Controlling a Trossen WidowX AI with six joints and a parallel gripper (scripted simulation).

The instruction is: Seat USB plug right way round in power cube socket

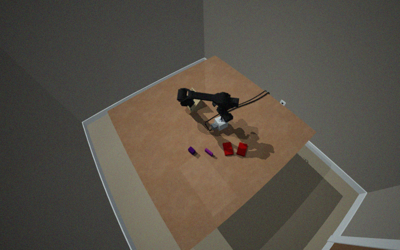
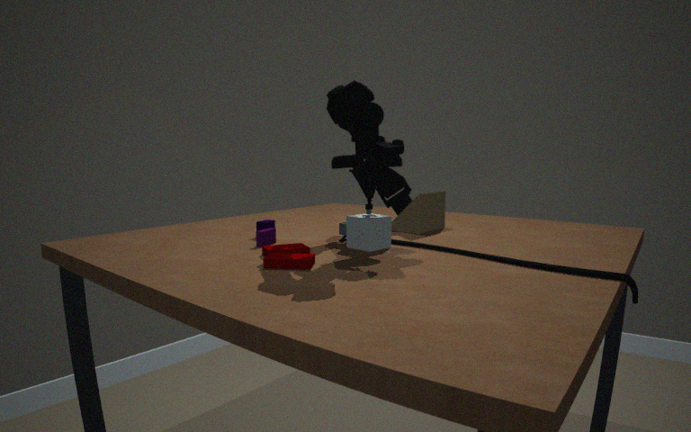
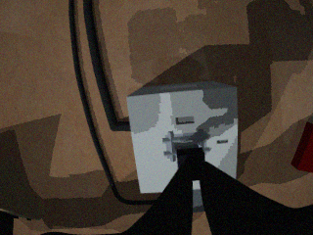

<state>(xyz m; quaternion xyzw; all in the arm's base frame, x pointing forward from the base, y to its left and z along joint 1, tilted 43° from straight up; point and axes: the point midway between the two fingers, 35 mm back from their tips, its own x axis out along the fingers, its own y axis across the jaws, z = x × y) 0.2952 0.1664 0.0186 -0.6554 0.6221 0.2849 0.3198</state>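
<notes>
My gripper tip is 2 cm above the USB plug.
</notes>
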